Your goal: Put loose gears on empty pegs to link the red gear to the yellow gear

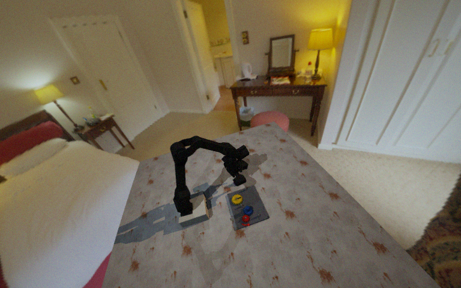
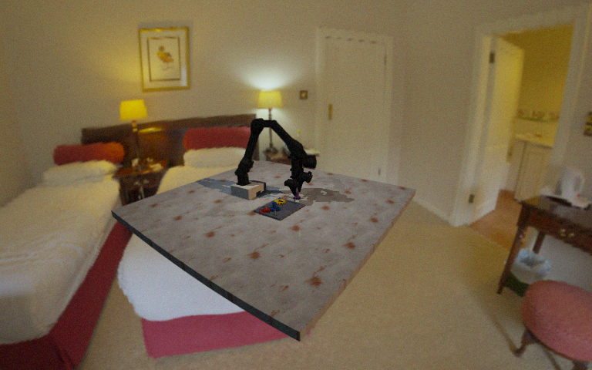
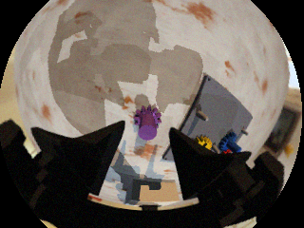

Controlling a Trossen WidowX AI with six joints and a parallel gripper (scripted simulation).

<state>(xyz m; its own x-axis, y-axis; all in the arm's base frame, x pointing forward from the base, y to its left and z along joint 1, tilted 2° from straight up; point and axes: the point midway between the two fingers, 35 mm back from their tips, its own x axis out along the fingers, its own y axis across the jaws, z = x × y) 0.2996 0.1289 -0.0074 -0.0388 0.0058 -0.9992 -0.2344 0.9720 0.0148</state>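
Right now the blue gear is 200 mm to the right of my gripper tip and 20 mm ahead of it. Also, from my gripper tip: red gear 240 mm to the right, 10 mm below, 10 mm behind; then purple gear 10 mm below; then yellow gear 120 mm to the right, 20 mm behind, 10 mm below.
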